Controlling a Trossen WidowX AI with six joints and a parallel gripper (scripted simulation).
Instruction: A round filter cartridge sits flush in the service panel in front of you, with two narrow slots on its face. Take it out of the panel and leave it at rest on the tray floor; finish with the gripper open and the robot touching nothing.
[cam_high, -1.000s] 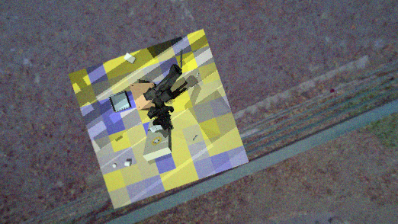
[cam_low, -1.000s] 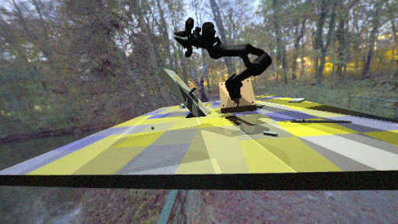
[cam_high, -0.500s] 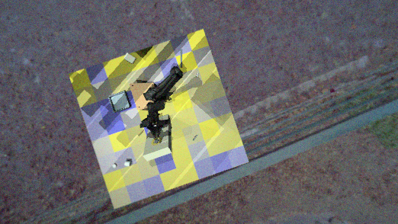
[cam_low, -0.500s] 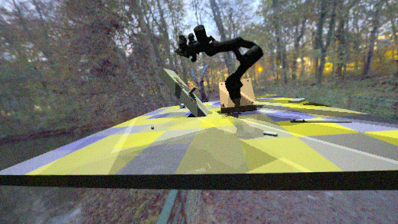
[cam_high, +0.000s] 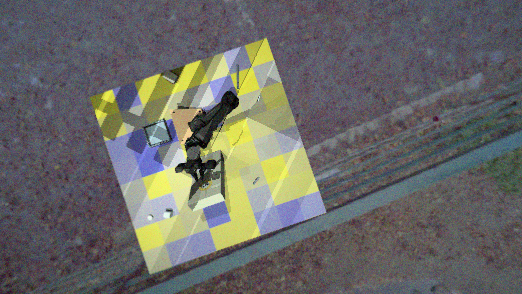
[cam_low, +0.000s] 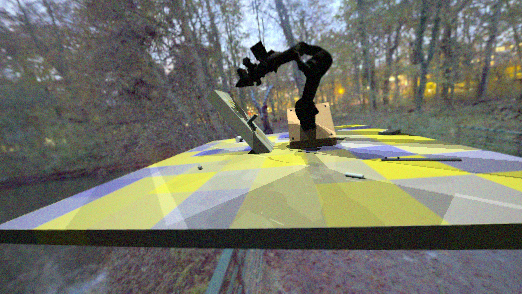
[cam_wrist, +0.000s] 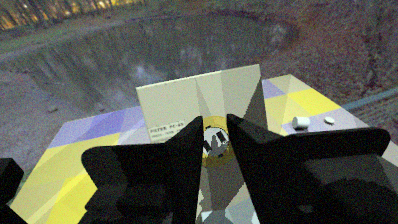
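Right now my gripper tip is 10 cm above the round filter cartridge, 5 cm short of it and 2 cm to the left of it. Round my gripper tip: white cylinder 41 cm to the right, 32 cm below, 13 cm ahead; cream service panel 17 cm below, 1 cm to the right; grey-rimmed tray 41 cm behind, 33 cm below, 26 cm to the right.
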